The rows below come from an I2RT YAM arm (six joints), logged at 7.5 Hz.
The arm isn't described. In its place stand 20 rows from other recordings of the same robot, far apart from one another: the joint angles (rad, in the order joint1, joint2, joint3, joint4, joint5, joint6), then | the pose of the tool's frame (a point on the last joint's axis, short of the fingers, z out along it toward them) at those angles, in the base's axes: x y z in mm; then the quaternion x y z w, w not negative.
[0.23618, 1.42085, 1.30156, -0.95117, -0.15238, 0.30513] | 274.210 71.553 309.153 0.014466 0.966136 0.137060 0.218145
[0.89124, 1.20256, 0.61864, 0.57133, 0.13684, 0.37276] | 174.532 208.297 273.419 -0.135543 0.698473 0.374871 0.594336
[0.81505, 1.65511, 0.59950, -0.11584, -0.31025, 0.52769] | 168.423 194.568 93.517 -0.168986 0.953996 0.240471 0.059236
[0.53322, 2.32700, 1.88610, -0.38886, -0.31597, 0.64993] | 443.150 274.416 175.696 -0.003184 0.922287 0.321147 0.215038
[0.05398, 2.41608, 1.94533, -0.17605, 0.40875, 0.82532] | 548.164 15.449 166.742 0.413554 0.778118 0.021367 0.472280
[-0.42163, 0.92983, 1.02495, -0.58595, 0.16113, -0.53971] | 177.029 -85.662 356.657 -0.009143 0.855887 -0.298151 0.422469
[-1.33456, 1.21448, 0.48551, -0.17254, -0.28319, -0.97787] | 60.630 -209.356 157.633 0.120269 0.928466 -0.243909 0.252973
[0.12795, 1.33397, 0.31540, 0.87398, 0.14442, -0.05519] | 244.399 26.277 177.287 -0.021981 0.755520 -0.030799 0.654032
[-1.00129, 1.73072, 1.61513, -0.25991, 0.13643, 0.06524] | 219.147 -351.251 365.403 0.452283 0.690728 -0.303545 0.475600
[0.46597, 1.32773, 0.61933, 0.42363, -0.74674, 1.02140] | 237.180 146.347 227.775 -0.006040 0.776566 0.592811 0.213271
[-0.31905, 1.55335, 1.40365, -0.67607, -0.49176, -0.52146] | 326.262 -90.073 322.788 -0.179410 0.889829 0.062962 0.414792
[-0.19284, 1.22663, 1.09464, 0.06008, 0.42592, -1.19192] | 279.677 -69.598 381.608 -0.216368 0.697065 -0.544151 0.413745
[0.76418, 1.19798, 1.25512, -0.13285, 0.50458, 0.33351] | 206.744 174.314 425.305 0.014043 0.730006 0.187269 0.657133
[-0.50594, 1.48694, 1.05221, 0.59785, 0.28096, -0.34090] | 303.235 -179.289 345.379 0.159198 0.629794 -0.392766 0.650961
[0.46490, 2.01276, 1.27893, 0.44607, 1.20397, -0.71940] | 406.626 166.773 207.986 -0.087398 0.737059 -0.512621 0.431654
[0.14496, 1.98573, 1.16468, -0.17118, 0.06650, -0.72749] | 393.358 55.034 124.984 -0.396146 0.872220 -0.112393 0.263949
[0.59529, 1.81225, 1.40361, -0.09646, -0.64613, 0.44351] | 336.916 254.063 277.987 -0.222737 0.802224 0.476497 0.282445
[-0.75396, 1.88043, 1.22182, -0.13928, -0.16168, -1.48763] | 300.708 -274.509 184.325 -0.359538 0.850886 -0.305741 0.230756
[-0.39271, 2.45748, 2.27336, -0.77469, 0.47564, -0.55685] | 490.005 -220.617 208.003 -0.005241 0.929408 -0.333628 0.157687
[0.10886, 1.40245, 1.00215, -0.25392, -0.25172, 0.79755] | 308.055 42.588 267.538 0.248076 0.856236 0.293388 0.345314
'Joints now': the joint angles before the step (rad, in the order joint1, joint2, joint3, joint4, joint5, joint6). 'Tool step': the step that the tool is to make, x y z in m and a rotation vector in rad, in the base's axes. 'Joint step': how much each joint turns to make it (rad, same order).
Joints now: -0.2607 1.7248 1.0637 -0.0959 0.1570 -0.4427
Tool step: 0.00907 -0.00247 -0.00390 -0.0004 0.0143 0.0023
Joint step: 0.0000 0.0416 0.0374 -0.0088 0.0011 -0.0046
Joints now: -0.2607 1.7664 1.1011 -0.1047 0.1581 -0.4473
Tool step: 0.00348 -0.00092 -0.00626 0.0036 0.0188 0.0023
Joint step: 0.0000 0.0256 0.0107 -0.0038 -0.0007 -0.0027
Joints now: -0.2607 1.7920 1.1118 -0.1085 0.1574 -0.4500
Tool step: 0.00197 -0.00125 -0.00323 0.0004 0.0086 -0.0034
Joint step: -0.0016 0.0145 0.0069 -0.0008 0.0026 0.0000
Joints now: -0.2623 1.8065 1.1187 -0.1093 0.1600 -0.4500
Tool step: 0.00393 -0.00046 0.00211 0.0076 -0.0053 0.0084
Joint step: 0.0004 0.0095 0.0205 -0.0080 -0.0118 0.0004
